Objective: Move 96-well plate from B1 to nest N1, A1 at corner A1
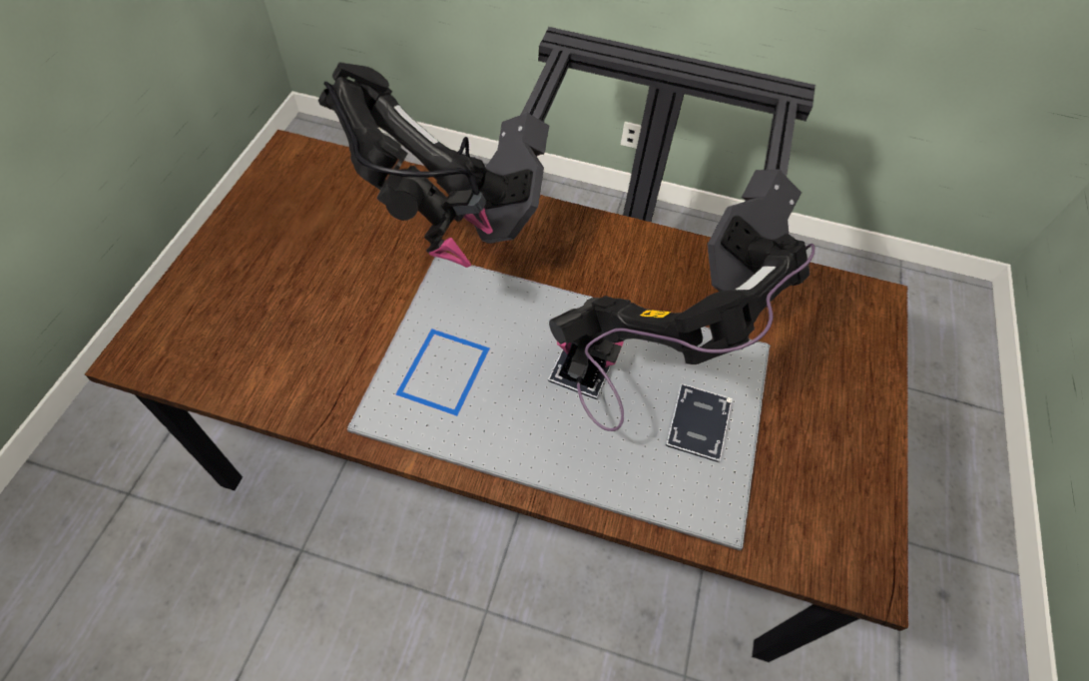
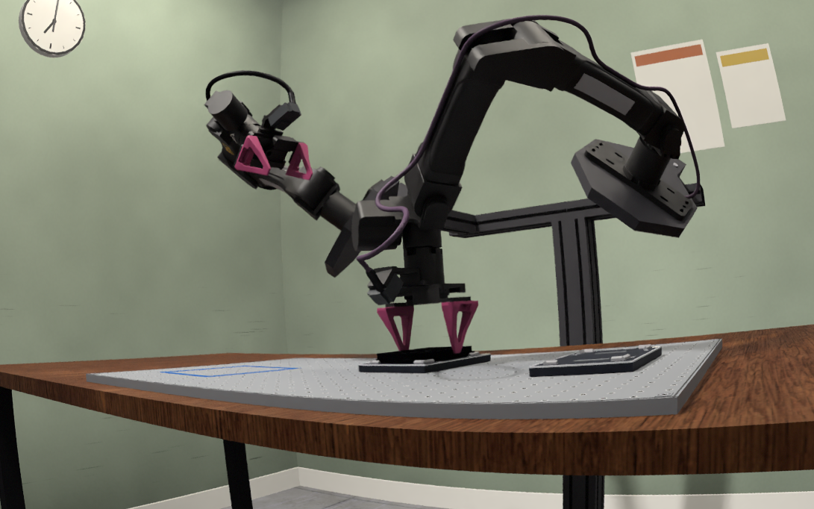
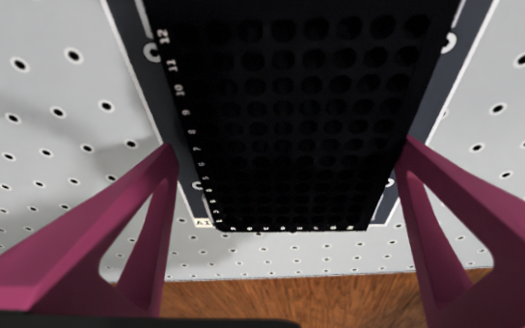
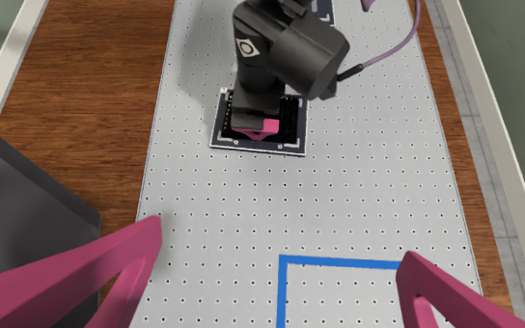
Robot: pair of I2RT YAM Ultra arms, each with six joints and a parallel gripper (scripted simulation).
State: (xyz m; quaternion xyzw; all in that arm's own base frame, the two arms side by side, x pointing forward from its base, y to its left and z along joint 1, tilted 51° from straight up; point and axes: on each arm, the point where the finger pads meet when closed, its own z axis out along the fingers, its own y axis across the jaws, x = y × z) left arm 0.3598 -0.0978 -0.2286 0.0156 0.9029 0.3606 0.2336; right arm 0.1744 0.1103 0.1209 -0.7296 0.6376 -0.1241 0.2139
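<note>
The black 96-well plate is 10 mm below my left hand. Round my left hand: dark nest 80 mm ahead, 280 mm to the left, 20 mm below; then A1 label 10 mm ahead, 340 mm to the left, 20 mm below.
</note>
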